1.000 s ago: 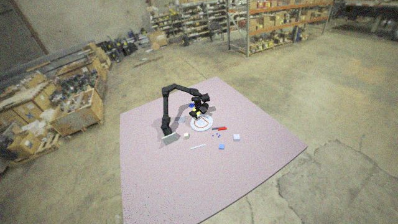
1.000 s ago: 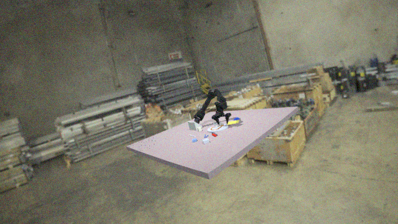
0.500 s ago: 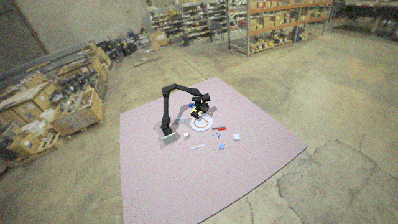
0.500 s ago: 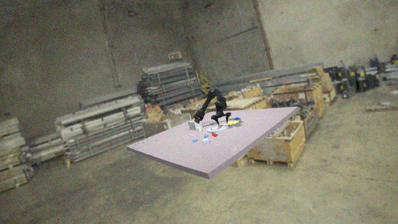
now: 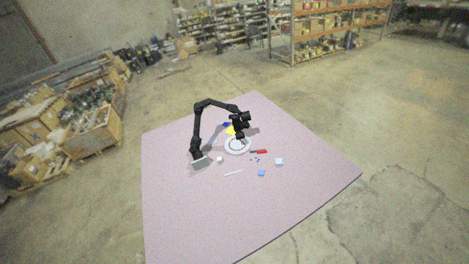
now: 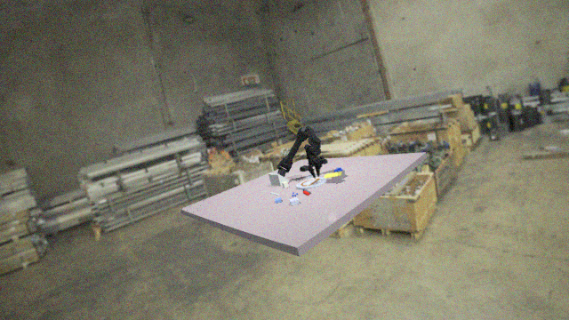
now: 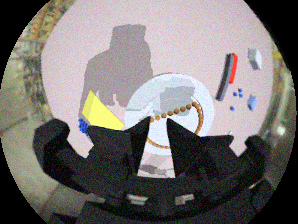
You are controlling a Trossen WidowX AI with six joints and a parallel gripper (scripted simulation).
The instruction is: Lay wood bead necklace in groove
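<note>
My gripper tip is now 170 mm to the left of the red-handled tool, 80 mm short of it and 30 mm above it. From my gripper tip the other things lie so: cream cube: 200 mm behind, 120 mm to the right, 20 mm below; grey plate: 210 mm behind, 110 mm to the left, 30 mm below; yellow sheet: 150 mm to the left, 30 mm below, 10 mm behind.
</note>
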